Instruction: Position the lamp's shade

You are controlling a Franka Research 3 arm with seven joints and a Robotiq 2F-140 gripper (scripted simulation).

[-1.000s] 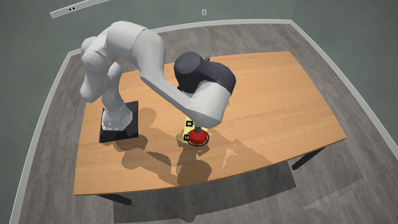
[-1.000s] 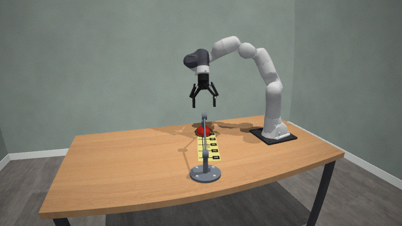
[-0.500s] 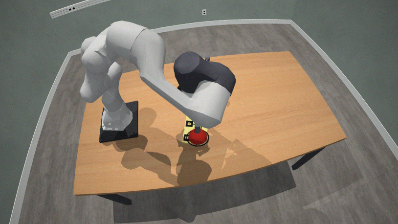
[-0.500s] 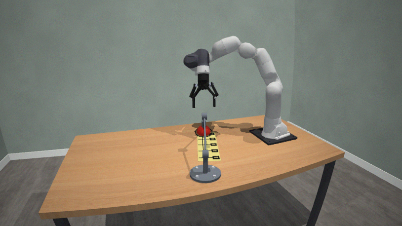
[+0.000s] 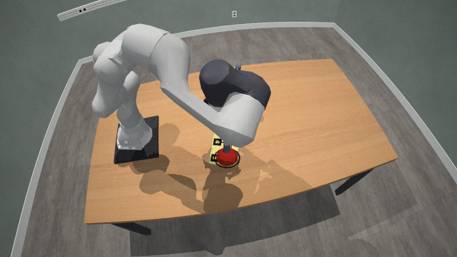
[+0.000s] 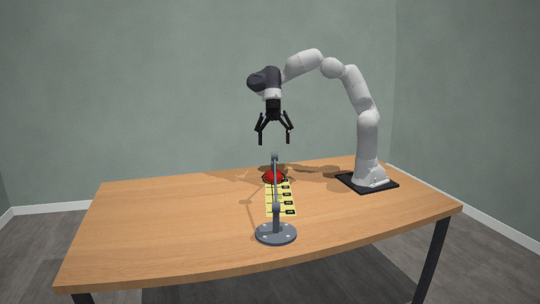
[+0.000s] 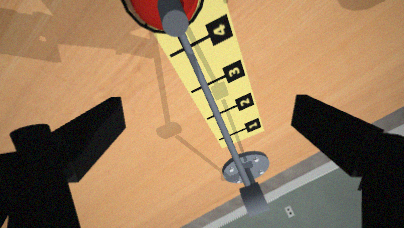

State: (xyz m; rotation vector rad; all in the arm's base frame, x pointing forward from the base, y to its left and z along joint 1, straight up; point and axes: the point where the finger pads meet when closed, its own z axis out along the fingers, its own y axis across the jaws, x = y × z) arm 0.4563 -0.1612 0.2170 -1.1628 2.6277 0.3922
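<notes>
My hand is 23 cm above the yellow strip, 12 cm to the right of it and 1 cm short of it. Round my hand: grey round foot: 45 cm to the left, 20 cm below, 15 cm ahead.
</notes>
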